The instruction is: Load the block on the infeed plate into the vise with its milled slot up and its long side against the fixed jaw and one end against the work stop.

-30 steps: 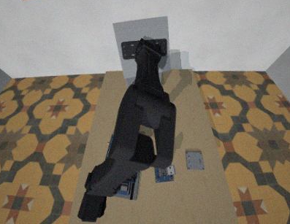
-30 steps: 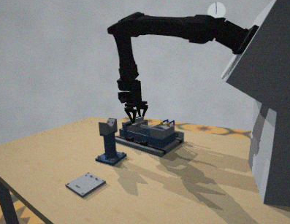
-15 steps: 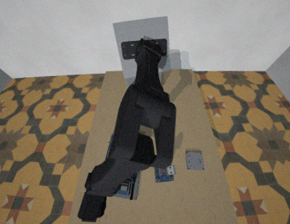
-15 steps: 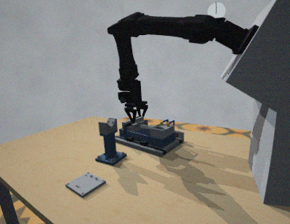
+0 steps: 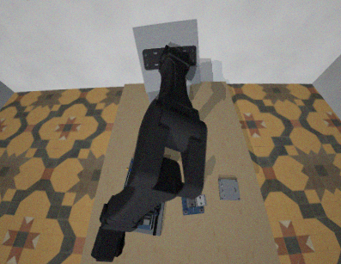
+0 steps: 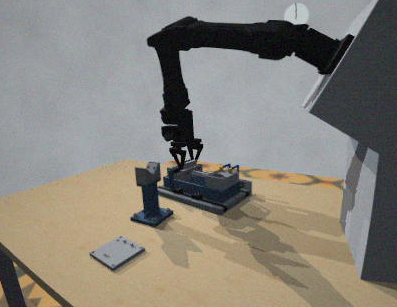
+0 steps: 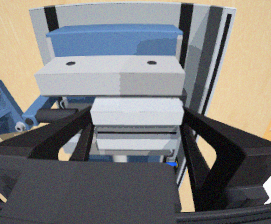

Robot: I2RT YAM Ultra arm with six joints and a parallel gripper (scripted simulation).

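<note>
The part is 1 cm above my hand. Also, from my hand: fixed jaw: 3 cm ahead, 1 cm to the left, 2 cm below; then moving jaw: 3 cm behind, 3 cm to the left, 2 cm below; then work stop: 1 cm ahead, 6 cm to the left, 1 cm below.
</note>
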